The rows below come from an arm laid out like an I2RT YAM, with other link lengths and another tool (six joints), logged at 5 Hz.
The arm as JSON. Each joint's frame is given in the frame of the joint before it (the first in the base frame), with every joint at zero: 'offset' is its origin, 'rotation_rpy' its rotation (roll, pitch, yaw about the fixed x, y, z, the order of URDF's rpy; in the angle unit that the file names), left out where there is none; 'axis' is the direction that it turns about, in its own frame. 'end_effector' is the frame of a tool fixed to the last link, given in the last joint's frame.
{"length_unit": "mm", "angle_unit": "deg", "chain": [
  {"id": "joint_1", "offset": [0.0, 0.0, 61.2], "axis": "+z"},
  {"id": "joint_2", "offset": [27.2, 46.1, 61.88], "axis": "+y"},
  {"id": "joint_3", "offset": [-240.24, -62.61, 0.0], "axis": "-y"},
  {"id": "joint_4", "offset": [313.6, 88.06, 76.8], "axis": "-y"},
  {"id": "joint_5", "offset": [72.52, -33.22, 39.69], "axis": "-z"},
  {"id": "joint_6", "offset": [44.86, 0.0, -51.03], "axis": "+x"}
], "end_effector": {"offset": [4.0, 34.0, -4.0], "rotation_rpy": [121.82, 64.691, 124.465]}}
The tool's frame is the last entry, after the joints.
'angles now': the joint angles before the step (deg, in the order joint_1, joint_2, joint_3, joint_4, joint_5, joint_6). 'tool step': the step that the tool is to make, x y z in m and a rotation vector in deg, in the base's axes. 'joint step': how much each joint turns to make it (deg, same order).
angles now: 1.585, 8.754, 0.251, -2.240, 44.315, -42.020
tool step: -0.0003, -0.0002, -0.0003, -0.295, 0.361, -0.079
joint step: 0.014, 0.005, 0.007, -0.115, 0.145, -0.367
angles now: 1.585, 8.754, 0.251, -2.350, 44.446, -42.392
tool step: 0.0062, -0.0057, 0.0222, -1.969, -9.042, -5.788
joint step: 0.002, -0.027, 0.124, 10.647, 5.970, -2.448
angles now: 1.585, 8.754, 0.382, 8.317, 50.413, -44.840
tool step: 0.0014, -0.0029, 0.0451, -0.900, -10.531, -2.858
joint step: -0.009, 0.193, 3.582, 9.002, 2.702, -2.401
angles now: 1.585, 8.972, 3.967, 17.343, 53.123, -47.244
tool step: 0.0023, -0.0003, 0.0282, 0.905, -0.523, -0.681
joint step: -0.011, 4.774, 6.409, -2.075, 0.842, 1.228
